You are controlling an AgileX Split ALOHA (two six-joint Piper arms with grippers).
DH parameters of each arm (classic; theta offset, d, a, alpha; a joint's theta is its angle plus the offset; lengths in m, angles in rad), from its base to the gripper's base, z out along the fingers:
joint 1: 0 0.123 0 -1.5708
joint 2: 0.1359 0 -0.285 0
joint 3: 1.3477 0 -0.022 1.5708
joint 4: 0 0.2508 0 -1.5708
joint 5: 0 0 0.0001 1.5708
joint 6: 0 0.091 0 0
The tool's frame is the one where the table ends.
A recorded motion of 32 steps. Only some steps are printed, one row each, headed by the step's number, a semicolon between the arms.
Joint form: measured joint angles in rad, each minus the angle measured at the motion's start. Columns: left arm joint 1, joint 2, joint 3, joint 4, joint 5, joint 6; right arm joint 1, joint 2, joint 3, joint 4, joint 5, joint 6.
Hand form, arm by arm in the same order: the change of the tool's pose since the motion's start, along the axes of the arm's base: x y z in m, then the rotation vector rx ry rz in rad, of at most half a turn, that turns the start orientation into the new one. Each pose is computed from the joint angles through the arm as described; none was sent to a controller.
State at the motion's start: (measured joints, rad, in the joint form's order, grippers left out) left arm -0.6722 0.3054 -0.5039 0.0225 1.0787 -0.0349; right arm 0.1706 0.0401 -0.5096 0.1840 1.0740 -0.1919
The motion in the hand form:
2: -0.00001 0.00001 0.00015 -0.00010 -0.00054 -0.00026; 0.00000 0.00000 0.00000 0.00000 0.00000 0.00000
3: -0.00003 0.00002 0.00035 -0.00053 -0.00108 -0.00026; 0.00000 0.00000 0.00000 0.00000 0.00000 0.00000
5: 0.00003 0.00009 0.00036 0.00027 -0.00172 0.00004; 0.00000 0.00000 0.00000 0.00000 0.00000 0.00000
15: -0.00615 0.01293 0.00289 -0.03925 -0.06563 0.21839; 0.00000 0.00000 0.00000 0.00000 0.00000 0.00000
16: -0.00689 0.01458 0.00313 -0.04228 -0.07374 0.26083; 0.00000 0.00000 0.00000 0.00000 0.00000 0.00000
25: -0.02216 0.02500 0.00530 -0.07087 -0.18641 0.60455; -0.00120 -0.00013 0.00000 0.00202 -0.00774 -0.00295
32: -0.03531 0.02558 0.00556 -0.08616 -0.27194 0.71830; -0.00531 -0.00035 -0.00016 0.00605 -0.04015 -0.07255
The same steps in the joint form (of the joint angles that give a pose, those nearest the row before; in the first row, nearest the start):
2: -0.0001 0.0000 -0.0005 0.0001 0.0000 0.0003; 0.0000 0.0000 0.0000 0.0000 0.0000 0.0000
3: 0.0001 0.0000 -0.0012 -0.0001 0.0000 0.0005; 0.0000 0.0000 0.0000 0.0000 0.0000 0.0000
5: -0.0001 0.0000 -0.0012 0.0012 0.0000 0.0002; 0.0000 0.0000 0.0000 0.0000 0.0000 0.0000
15: 0.2188 -0.0772 -0.0012 0.0011 0.0021 0.0011; 0.0000 0.0000 0.0000 0.0000 0.0000 0.0000
16: 0.2614 -0.0856 -0.0012 0.0010 0.0021 0.0011; 0.0000 0.0000 0.0000 0.0000 0.0000 0.0000
25: 0.6064 -0.1964 -0.0012 0.0009 0.0012 0.0003; -0.0034 -0.0079 0.0000 0.0009 0.0000 -0.0001
32: 0.7228 -0.2802 -0.0012 0.0010 0.0022 0.0003; -0.0730 -0.0406 0.0000 0.0008 0.0000 0.0000

